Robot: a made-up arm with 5 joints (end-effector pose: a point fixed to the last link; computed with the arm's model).
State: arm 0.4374 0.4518 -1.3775 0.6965 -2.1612
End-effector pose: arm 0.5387 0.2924 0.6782 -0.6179 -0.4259 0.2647 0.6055
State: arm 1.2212 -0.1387 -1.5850 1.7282 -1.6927
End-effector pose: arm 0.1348 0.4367 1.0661 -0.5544 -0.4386 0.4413 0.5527
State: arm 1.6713 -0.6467 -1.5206 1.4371 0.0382
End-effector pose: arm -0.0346 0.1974 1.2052 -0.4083 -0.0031 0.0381 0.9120
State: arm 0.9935 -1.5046 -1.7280 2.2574 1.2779
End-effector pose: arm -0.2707 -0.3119 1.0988 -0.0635 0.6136 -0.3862 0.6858
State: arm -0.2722 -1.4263 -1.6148 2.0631 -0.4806
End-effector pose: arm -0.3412 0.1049 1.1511 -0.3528 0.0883 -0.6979 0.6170
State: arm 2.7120 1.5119 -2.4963 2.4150 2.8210
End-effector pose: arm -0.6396 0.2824 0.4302 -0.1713 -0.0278 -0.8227 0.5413
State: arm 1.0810 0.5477 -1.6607 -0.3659 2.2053
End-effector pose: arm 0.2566 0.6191 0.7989 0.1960 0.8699 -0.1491 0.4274
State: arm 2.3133 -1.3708 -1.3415 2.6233 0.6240
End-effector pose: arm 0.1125 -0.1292 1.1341 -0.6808 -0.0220 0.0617 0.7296
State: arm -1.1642 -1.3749 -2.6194 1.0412 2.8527
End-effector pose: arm -0.2901 0.7164 0.9677 0.7653 0.0641 0.0187 0.6402
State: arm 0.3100 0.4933 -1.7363 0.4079 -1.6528
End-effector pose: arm 0.6110 0.2227 0.8471 -0.6014 -0.4108 -0.1590 0.6666
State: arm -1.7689 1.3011 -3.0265 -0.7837 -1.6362
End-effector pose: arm -0.1639 -0.6252 0.9283 0.6784 0.2432 0.5741 0.3887
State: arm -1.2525 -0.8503 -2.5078 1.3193 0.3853
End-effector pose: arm -0.1432 0.4007 1.2746 0.2200 -0.1952 -0.9356 0.1951
